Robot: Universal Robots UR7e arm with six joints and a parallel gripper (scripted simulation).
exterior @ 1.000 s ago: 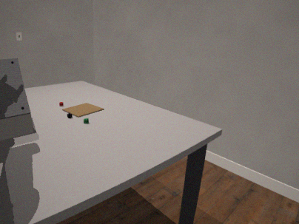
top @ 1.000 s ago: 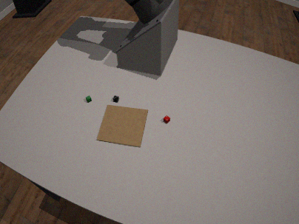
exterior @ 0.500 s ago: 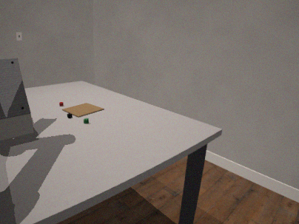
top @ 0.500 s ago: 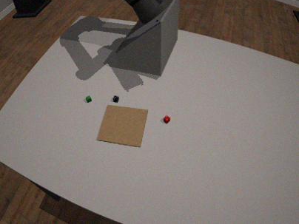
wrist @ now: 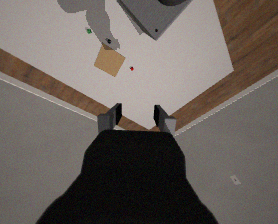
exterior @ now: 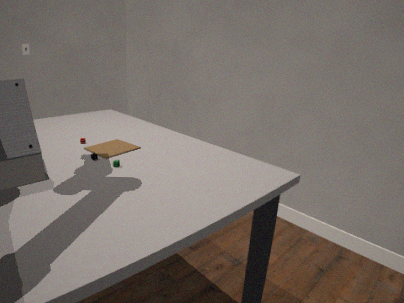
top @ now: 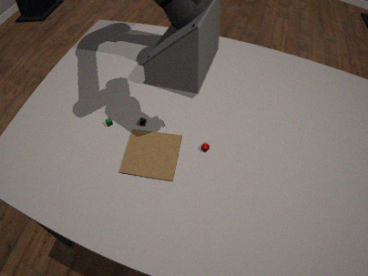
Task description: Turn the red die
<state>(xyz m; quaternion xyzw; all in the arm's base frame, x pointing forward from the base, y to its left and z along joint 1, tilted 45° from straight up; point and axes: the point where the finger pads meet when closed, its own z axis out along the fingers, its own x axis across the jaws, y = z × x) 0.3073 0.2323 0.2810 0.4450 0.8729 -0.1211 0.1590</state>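
Right now my hand is 580 mm above the green die, 150 mm to the left of it and 70 mm short of it. The rest, counted from my hand: black die: 580 mm below, 50 mm to the right, 50 mm ahead; then tan mat: 590 mm below, 140 mm ahead; then red die: 580 mm below, 130 mm to the left, 100 mm ahead.
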